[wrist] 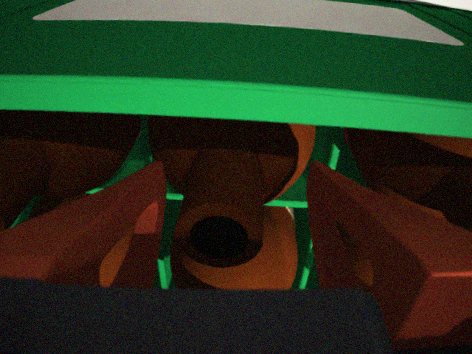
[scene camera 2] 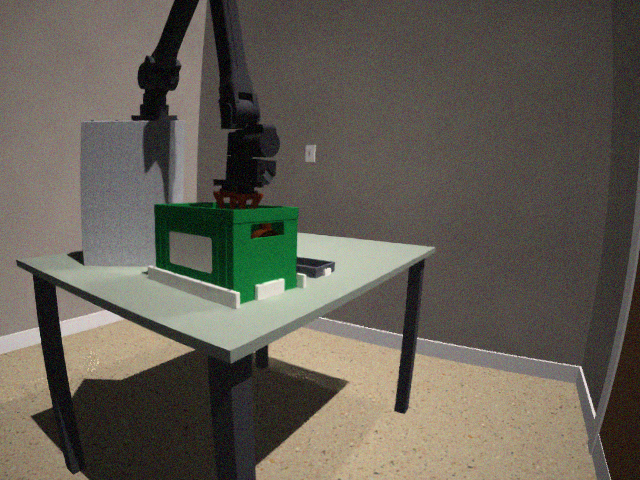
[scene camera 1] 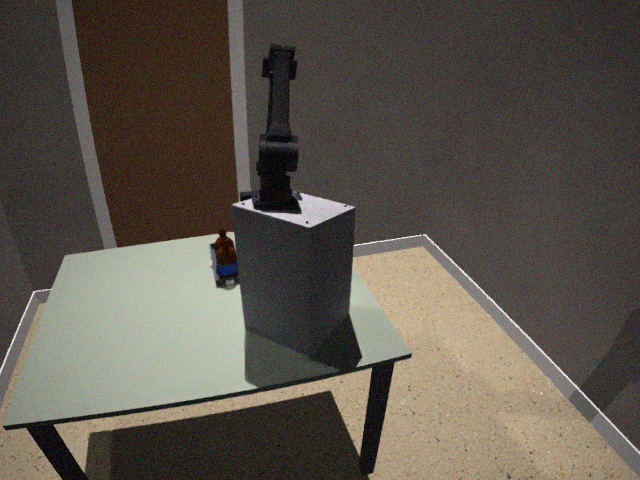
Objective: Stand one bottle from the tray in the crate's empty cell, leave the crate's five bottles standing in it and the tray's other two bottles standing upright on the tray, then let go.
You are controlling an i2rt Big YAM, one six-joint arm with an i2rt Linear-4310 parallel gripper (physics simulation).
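Places are measured from the arm's base along level axes (x right, y ahead, z up), in millimetres.
Pixels of known places: gripper, fingertip midpoint: (wrist: 236,175); arm's base, origin of the base link: (scene camera 2: 154,120) (scene camera 1: 274,205).
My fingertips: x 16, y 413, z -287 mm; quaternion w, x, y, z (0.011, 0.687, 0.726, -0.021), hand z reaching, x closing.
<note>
Ahead of a thing's pixels: the offset from my fingertips to its top centre. "*": to the spot under its first point. Level surfaces: height alone.
The gripper (scene camera 2: 237,201) (wrist: 237,172) points down at the top of the green crate @[dz +44, dx +42, dy +1 mm] (scene camera 2: 263,263) (wrist: 235,95). Its red fingers are open, one on each side of a brown bottle @[* dz -22, dx +57, dy +23 mm] (wrist: 277,247), apart from its neck. That bottle appears upright in a crate cell; its base is hidden. Other brown bottles @[* dz -4, dx +4, dy -69 mm] (wrist: 60,165) @[* dz -5, dx -3, dy +72 mm] (wrist: 425,175) show left and right of the fingers, and another @[* dz -15, dx -6, dy +25 mm] (wrist: 304,145) lies beyond, near the crate wall. A brown bottle with a blue label @[dz +29, dx -174, dy -108 mm] (scene camera 1: 225,253) stands upright on the tray (scene camera 1: 212,260) (scene camera 2: 315,267); the pedestal hides part of the tray.
White low strips (scene camera 2: 193,286) (scene camera 2: 270,289) run along the crate's base on the table @[dz -131 mm] (scene camera 1: 129,330) (scene camera 2: 361,253). The crate's rim rises close in front of the fingers. The tall grey pedestal (scene camera 1: 294,279) (scene camera 2: 116,196) carries the arm and hides the crate in scene camera 1.
</note>
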